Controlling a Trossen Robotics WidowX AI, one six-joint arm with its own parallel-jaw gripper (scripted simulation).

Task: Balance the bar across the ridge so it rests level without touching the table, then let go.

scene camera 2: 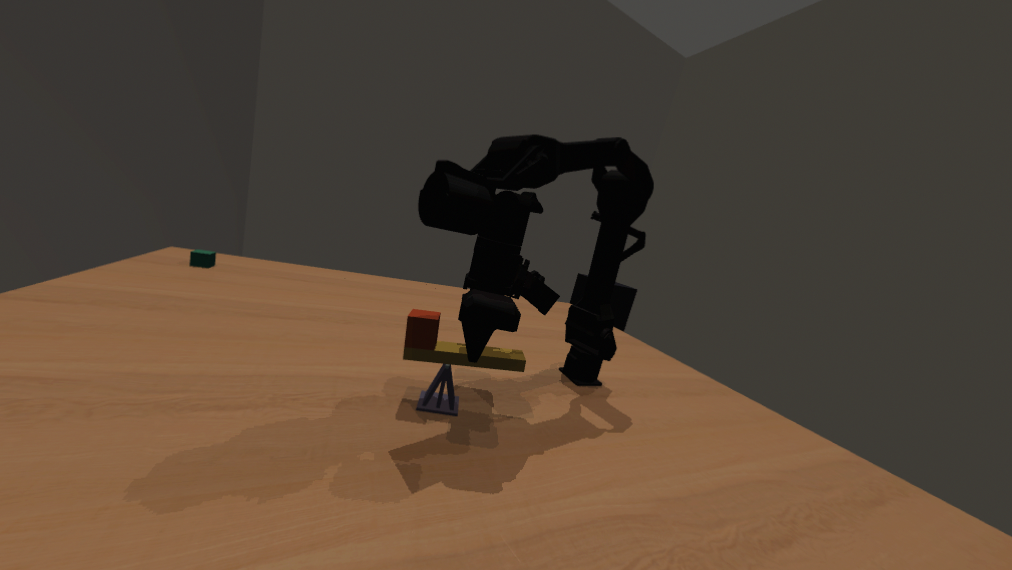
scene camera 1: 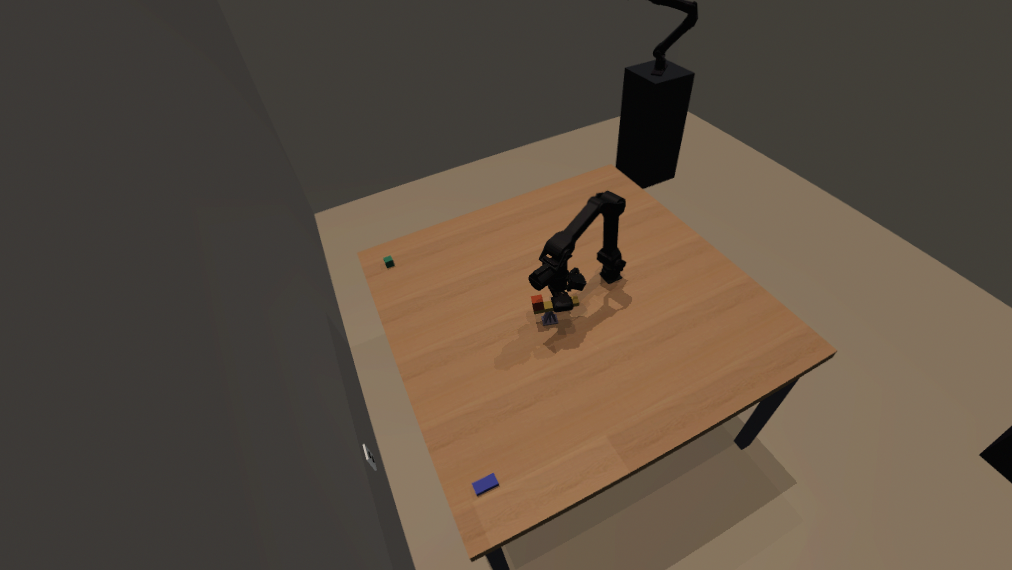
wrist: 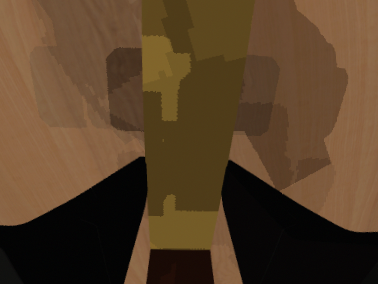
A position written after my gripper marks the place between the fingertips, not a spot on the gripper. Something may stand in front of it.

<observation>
My gripper (scene camera 2: 472, 355) carries a yellow bar (wrist: 192, 65).
My gripper also shows in scene camera 1 (scene camera 1: 558, 304) and in the wrist view (wrist: 185, 167).
</observation>
